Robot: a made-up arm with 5 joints. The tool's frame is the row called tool. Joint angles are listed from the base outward. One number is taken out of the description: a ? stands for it. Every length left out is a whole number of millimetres.
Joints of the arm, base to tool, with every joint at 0 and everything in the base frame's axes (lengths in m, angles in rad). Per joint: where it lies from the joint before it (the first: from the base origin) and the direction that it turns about. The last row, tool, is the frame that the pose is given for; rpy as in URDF.
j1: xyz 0 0 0.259 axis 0 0 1
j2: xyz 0 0 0 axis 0 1 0
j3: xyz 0.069 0 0.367 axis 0 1 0
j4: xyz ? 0 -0.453 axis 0 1 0
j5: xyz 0.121 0 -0.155 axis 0 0 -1
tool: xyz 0 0 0 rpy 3.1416 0 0
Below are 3 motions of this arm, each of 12 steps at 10 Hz.
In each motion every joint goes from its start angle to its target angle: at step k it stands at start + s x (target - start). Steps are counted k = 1, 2, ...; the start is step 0. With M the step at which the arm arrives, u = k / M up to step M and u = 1 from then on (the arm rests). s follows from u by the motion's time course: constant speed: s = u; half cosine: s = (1 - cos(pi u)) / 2; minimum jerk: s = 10 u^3 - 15 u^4 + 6 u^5.
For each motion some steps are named. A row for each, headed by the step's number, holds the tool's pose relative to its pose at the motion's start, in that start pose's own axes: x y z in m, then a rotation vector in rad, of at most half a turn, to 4 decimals.
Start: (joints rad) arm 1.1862 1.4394 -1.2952 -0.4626 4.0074
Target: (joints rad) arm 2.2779 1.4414 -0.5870 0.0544 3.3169
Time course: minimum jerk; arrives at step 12
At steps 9, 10, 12:
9: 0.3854 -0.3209 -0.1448 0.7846 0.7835 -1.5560
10: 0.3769 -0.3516 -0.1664 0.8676 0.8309 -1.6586
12: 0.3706 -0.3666 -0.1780 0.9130 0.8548 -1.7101

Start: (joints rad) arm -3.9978 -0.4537 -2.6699 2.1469 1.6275
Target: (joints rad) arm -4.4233 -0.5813 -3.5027 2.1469 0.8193
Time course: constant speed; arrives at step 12
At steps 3, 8, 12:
3: -0.0093 0.0643 -0.1078 0.2356 0.1055 -0.1523
8: -0.0793 0.2166 -0.2397 0.5676 0.4091 -0.4388
12: -0.1734 0.3604 -0.2832 0.7557 0.7510 -0.6822

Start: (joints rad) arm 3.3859 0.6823 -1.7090 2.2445 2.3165
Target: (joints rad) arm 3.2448 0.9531 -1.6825 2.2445 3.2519
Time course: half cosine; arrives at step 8
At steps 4, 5, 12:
4: -0.0192 -0.0833 0.0506 -0.1406 0.0864 0.4861
5: -0.0258 -0.1126 0.0733 -0.1852 0.1371 0.6681
12: -0.0357 -0.1566 0.1135 -0.2430 0.2386 0.9555

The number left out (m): 0.102
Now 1 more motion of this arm.
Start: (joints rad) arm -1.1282 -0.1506 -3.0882 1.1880 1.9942
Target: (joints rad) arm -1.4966 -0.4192 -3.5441 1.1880 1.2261
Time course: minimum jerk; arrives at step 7
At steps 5, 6, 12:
5: -0.1565 0.0179 -0.4368 0.6525 0.1712 -0.8600
6: -0.1846 0.0493 -0.4919 0.7400 0.2215 -0.9861
12: -0.1900 0.0561 -0.5020 0.7567 0.2319 -1.0102

